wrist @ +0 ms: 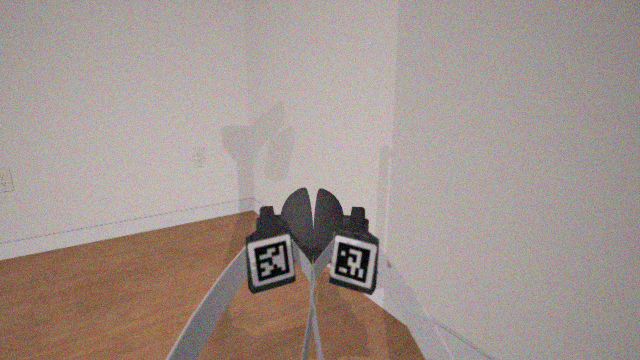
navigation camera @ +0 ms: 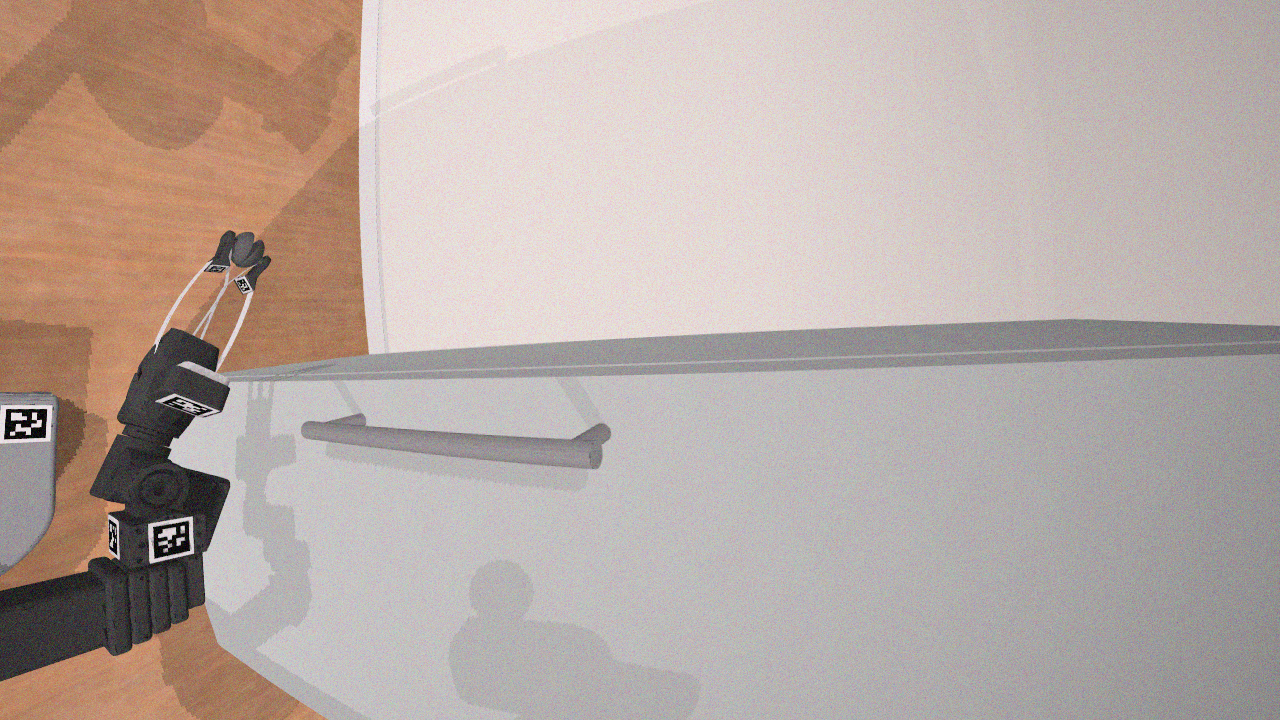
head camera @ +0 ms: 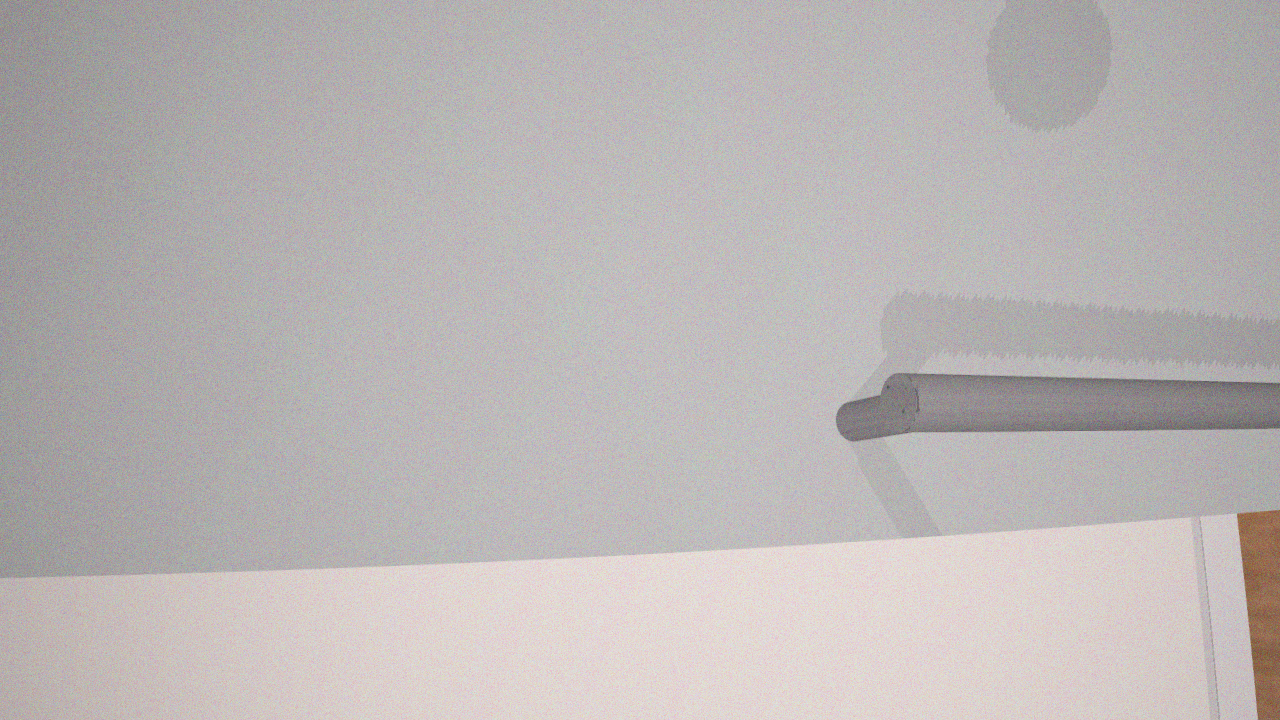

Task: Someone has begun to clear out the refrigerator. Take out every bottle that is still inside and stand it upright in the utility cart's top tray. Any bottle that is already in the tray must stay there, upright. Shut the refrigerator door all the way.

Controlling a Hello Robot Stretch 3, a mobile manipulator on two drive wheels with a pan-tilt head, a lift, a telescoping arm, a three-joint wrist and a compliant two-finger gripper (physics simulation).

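The large grey refrigerator door face (head camera: 447, 268) (navigation camera: 805, 501) fills much of the head and navigation views. Its grey bar handle (head camera: 1074, 404) (navigation camera: 456, 445) stands out from it. A narrow grey side strip with a thin light line runs along the door's edge in the navigation view; whether the door is fully shut I cannot tell. My gripper (navigation camera: 243, 250) (wrist: 311, 214) is shut and empty, its two dark pads meeting at their lower part. In the navigation view it shows left of the handle, past the door's end. Bottles, the refrigerator's inside and the utility cart do not show.
A pale wall (head camera: 537, 644) (navigation camera: 716, 179) (wrist: 125, 90) runs beside the refrigerator. Wood floor (navigation camera: 295, 205) (wrist: 125, 295) meets its white baseboard. My black arm (navigation camera: 53, 617) comes in at the lower left of the navigation view, beside a grey base part (navigation camera: 25, 501) with a marker.
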